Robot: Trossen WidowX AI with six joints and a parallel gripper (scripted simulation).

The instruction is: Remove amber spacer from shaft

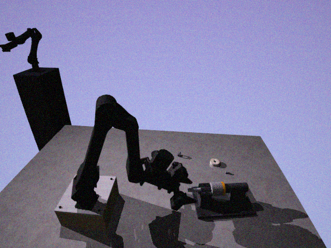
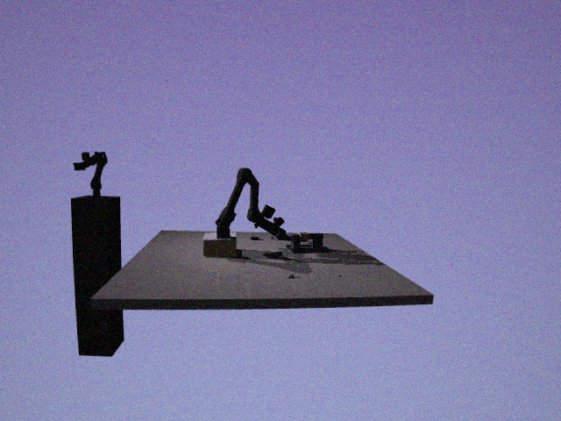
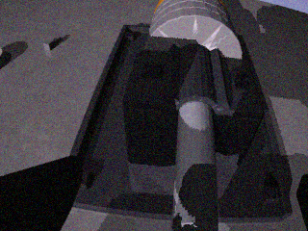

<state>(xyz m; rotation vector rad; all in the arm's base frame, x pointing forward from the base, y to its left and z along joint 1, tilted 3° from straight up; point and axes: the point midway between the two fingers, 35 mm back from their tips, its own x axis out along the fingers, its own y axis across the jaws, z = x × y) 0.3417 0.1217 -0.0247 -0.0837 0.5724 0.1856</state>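
Now: gripper tip 8 cm short of the grey spacer, 2 cm to the right of it and 1 cm below it. From my gripper tip the other things lie so: amber spacer (11 cm ahead, 2 cm to the left, 1 cm above); then grey shaft (8 cm ahead, 2 cm to the left, 1 cm above); then white ring (27 cm to the left, 11 cm ahead, 6 cm below).
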